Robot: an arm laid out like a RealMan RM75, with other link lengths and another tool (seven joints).
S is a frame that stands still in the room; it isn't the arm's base.
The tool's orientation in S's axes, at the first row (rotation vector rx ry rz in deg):
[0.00 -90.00 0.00]
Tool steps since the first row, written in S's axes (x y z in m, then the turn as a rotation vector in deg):
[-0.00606 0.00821 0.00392 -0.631 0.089 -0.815]
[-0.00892 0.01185 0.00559 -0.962 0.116 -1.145]
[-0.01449 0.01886 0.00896 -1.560 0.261 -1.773]
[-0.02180 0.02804 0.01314 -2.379 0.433 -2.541]
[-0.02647 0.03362 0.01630 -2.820 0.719 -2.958]
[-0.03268 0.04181 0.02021 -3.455 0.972 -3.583]
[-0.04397 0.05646 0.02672 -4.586 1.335 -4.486]
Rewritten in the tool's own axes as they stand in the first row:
[0.00392 0.00821 0.00606 -0.815 0.089 0.631]
[0.00559 0.01185 0.00892 -1.145 0.116 0.962]
[0.00896 0.01886 0.01449 -1.773 0.261 1.560]
[0.01314 0.02804 0.02180 -2.541 0.433 2.379]
[0.01630 0.03362 0.02647 -2.958 0.719 2.820]
[0.02021 0.04181 0.03268 -3.583 0.972 3.455]
[0.02672 0.05646 0.04397 -4.486 1.335 4.586]

